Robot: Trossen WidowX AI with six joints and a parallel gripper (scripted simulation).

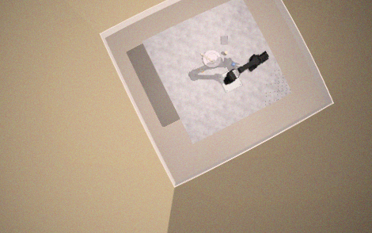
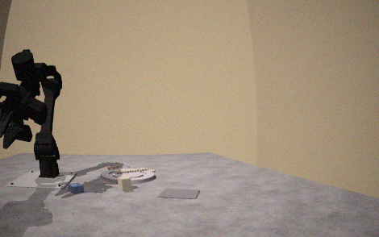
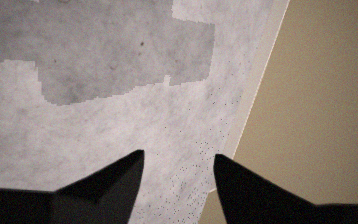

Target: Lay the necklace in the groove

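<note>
The round bead board is 37 cm to the left of my gripper tip, 28 cm ahead of it and 14 cm below it. The rest, counted from my gripper tip: flat grey plate 43 cm ahead, 15 cm to the left, 15 cm below; then cream cube 28 cm ahead, 21 cm to the left, 13 cm below; then blue block 17 cm to the left, 14 cm below, 13 cm ahead.
</note>
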